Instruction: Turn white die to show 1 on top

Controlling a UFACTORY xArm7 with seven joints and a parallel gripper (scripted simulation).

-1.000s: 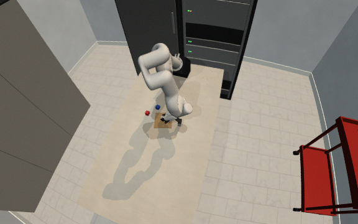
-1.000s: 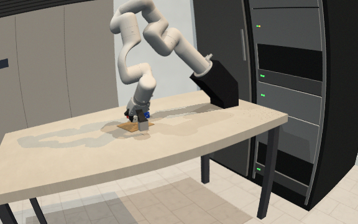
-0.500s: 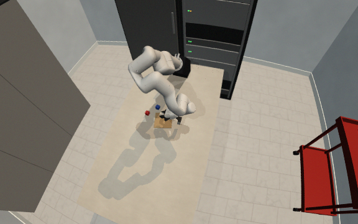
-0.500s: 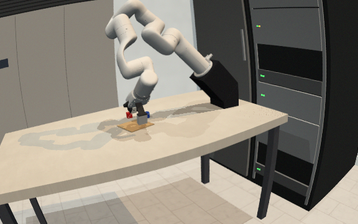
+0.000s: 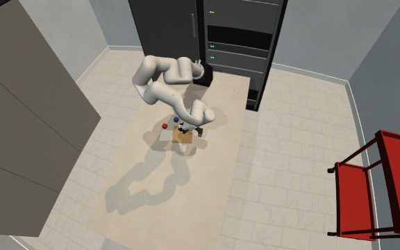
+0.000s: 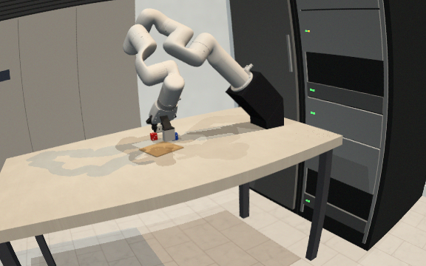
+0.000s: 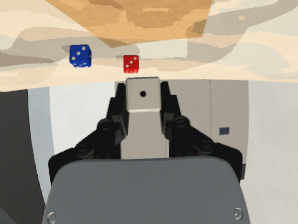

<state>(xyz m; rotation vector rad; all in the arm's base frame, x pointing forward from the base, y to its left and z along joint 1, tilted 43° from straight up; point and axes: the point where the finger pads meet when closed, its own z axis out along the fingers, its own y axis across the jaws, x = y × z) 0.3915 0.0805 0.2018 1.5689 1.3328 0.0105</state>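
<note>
My hand is 1 cm to the left of the white die and 1 cm above it. Also, from my hand: red die: 16 cm to the right, 9 cm below; then blue die: 8 cm behind, 11 cm to the right, 9 cm below; then brown mat: 1 cm to the right, 10 cm below.
</note>
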